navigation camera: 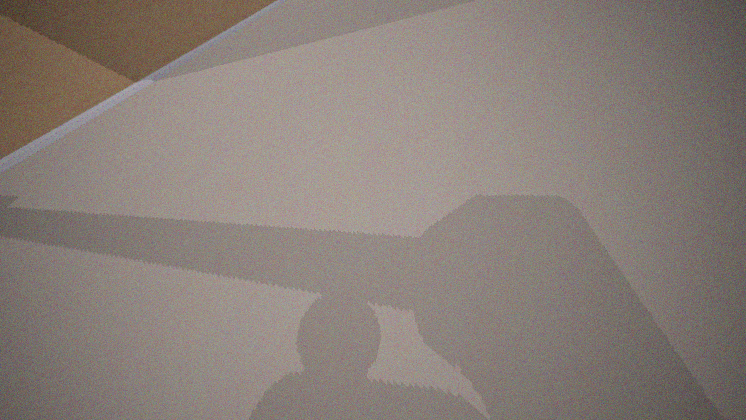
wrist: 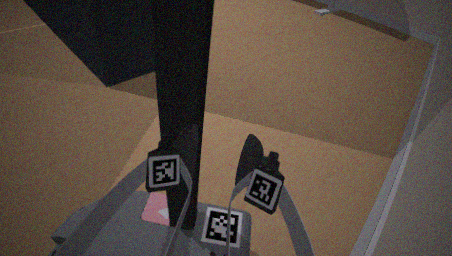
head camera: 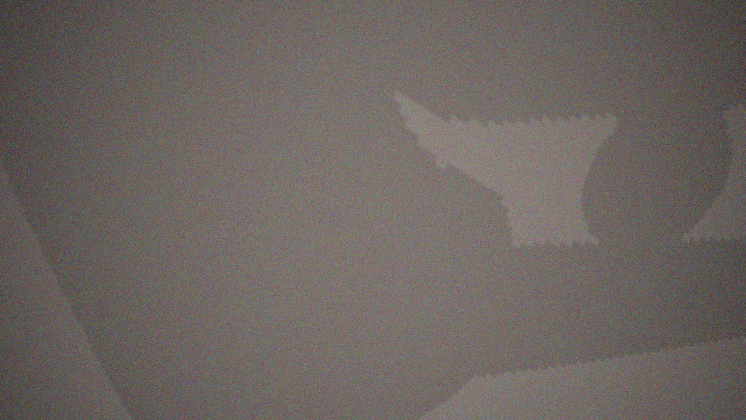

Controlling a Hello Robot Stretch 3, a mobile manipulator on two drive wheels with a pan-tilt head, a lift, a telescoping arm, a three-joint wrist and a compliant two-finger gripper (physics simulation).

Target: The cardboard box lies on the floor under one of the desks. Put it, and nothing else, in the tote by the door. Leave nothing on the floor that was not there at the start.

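Places are measured from the robot's base along level axes (x ahead, y left, z up), in centimetres.
Pixels of known places: gripper, fingertip midpoint: (wrist: 220, 147).
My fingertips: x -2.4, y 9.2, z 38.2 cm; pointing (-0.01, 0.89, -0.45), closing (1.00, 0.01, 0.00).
Behind a point stands the place of what it marks.
The cardboard box and the tote do not show in the head, navigation or wrist views. My gripper (wrist: 220, 147) @(y 9.2, x -2.4, z 38.2 cm) is open in the wrist view, with its two fingertips apart above wooden floor. No object shows between the fingers. A black upright bar (wrist: 182, 65) runs down the view and covers part of the left finger area.
A large dark object (wrist: 105, 40) @(y 68.0, x -49.9, z 18.5 cm) is at the upper left of the wrist view. A pale wall (head camera: 261, 208) @(y -1.2, x 18.8, z 128.6 cm) (navigation camera: 339, 140) @(y 15.3, x 31.1, z 108.6 cm) with shadows fills the head view. A white baseboard (navigation camera: 78, 120) @(y 31.5, x 41.5, z 8.8 cm) (wrist: 400, 175) @(y 38.0, x 47.5, z 9.0 cm) borders the wooden floor (navigation camera: 46, 88) @(y 40.7, x 37.3, z 0.0 cm) (wrist: 310, 90) @(y 91.0, x 32.4, z 0.0 cm). A small white piece (wrist: 322, 11) @(y 264.7, x 75.1, z 2.6 cm) is at upper right.
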